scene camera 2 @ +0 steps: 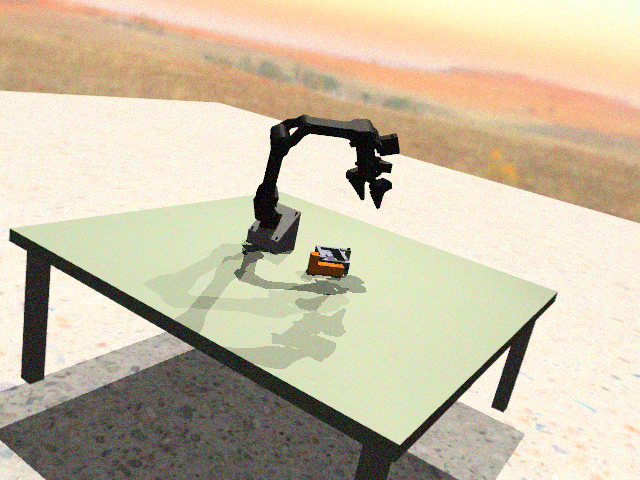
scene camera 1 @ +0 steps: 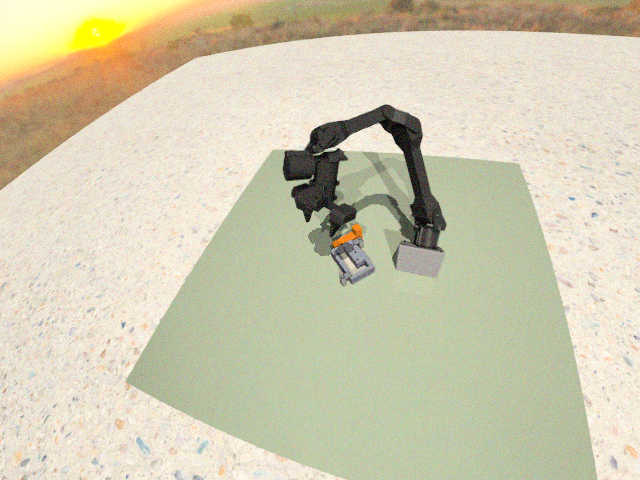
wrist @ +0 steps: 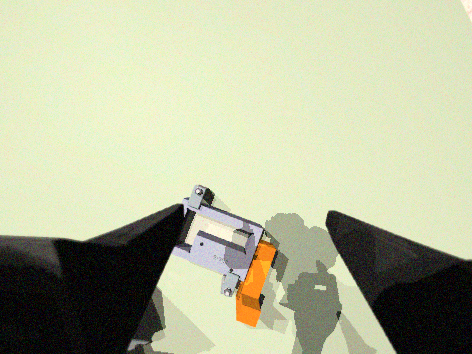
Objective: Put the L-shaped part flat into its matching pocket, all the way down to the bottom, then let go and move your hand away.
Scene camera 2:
my gripper: 370,204
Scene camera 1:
my gripper: 319,229
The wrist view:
my gripper: 255,213
orange L-shaped part: 248,311, on the table
